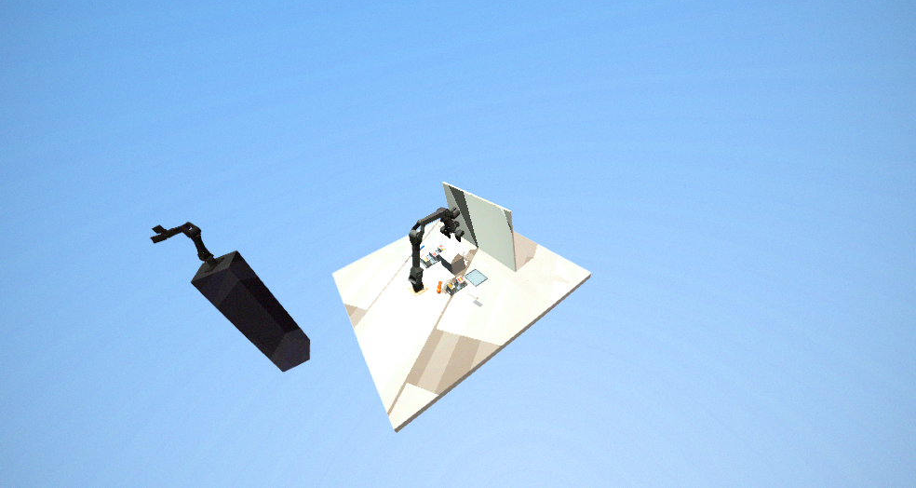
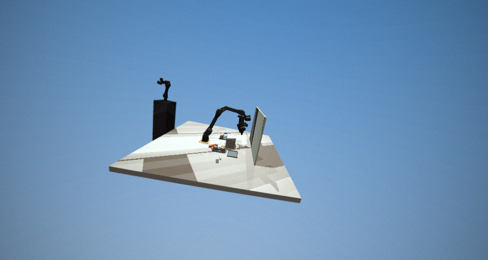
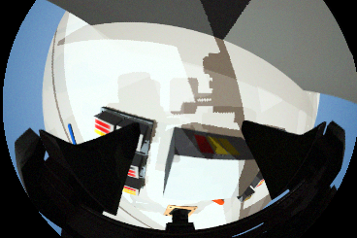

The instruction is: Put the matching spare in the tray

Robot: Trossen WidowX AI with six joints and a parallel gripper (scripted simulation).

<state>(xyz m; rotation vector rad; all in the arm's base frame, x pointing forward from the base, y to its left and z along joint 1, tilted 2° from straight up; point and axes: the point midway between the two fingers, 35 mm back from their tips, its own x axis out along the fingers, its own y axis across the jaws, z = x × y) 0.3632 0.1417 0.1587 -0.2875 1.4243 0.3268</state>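
The spare lies 23 cm behind my gripper tip, 4 cm to the left of it and 9 cm below it. From my gripper tip the other things lie so: flat tray (1 cm behind, 28 cm to the right, 13 cm below); then tall mirror-like panel (16 cm ahead, 5 cm to the right, 9 cm above); then grey mounted unit (9 cm behind, 8 cm to the right, 8 cm below).
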